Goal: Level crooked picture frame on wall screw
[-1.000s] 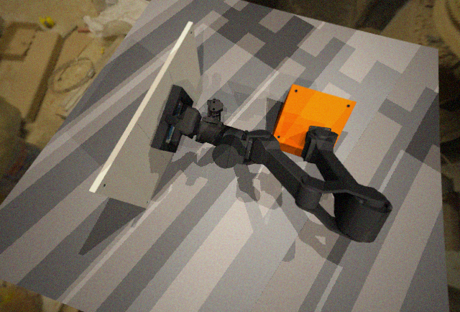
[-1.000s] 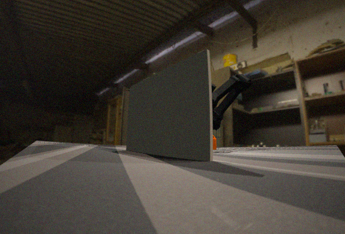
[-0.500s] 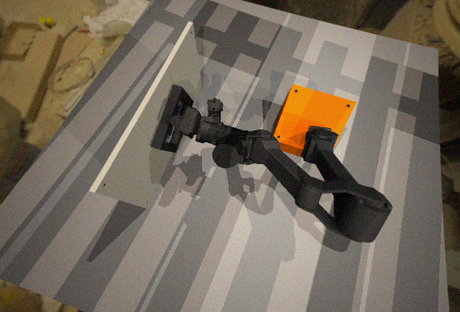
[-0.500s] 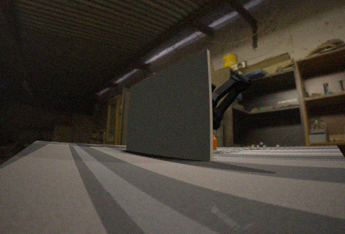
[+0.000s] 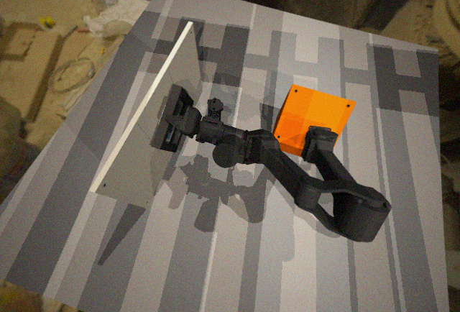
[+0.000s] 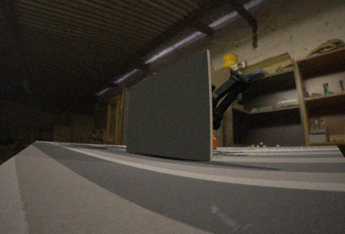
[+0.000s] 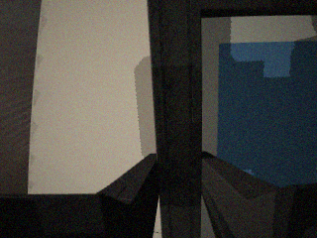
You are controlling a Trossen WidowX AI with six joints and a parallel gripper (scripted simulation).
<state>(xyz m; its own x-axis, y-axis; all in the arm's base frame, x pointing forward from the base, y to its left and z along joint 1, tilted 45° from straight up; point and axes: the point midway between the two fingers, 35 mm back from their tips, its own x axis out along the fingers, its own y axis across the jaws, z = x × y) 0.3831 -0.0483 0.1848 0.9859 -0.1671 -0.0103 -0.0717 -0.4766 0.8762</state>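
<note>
My gripper tip is now 50 mm above the picture frame and 20 mm to the left of it. From my gripper tip the other things lie so: grey wall panel (70 mm below, 20 mm ahead, 10 mm to the right).
</note>
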